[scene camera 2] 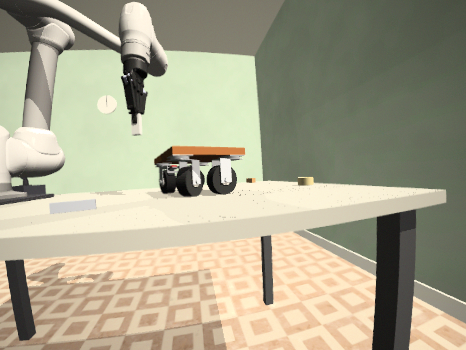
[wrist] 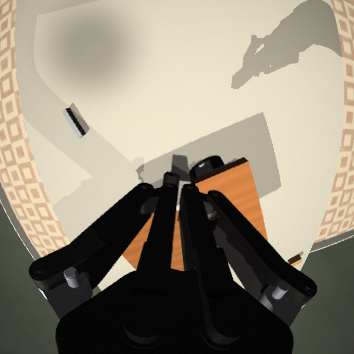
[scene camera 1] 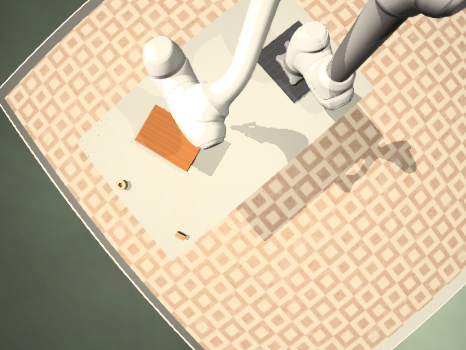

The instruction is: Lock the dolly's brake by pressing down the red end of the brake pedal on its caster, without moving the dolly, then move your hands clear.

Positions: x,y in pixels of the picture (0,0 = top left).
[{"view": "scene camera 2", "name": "gripper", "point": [136,134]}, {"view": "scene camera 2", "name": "dolly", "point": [221,179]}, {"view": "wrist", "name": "gripper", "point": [177,166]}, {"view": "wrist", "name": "dolly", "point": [234,179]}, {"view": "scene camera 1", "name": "dolly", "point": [160,133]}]
